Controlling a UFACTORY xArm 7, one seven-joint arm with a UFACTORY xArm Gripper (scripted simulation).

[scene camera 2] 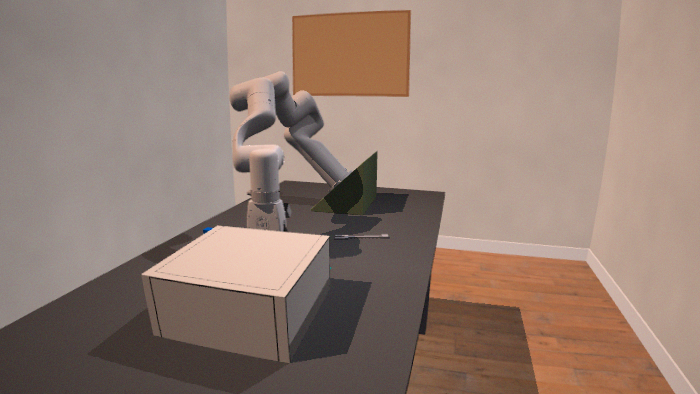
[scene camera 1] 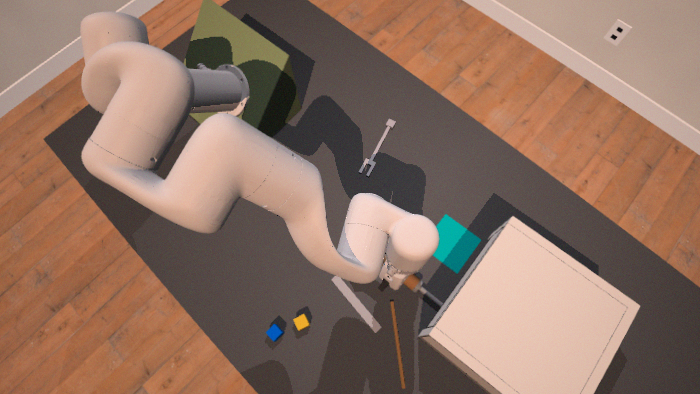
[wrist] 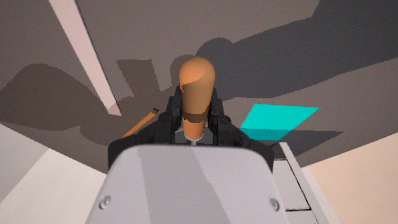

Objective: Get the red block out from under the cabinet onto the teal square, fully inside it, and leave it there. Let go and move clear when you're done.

I see my gripper [wrist: 195, 96] and a teal square [wrist: 264, 122].
